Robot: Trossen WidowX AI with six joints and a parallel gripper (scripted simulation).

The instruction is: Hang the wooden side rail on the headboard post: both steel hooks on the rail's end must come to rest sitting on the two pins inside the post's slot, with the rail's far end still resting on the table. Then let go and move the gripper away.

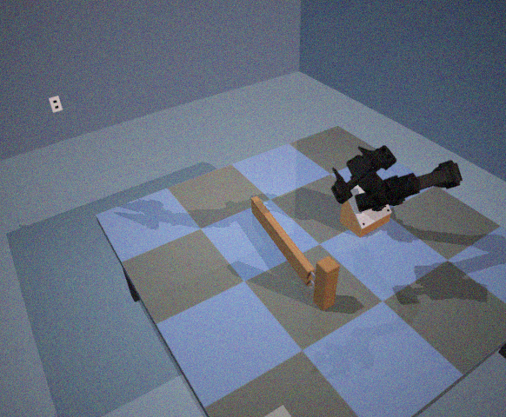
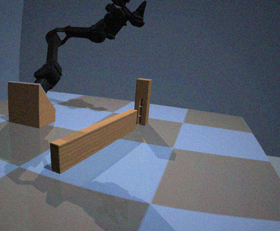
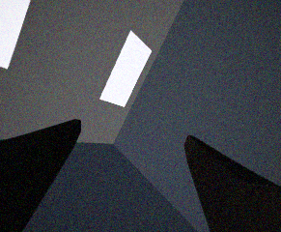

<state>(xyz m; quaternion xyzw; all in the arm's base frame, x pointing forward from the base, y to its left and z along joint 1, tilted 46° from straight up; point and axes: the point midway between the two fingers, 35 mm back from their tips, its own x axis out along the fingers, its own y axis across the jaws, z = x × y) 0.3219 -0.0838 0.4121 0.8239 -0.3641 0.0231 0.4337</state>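
Right now the headboard post is 43 cm below my gripper tip, 4 cm ahead of it and 2 cm to the left of it.
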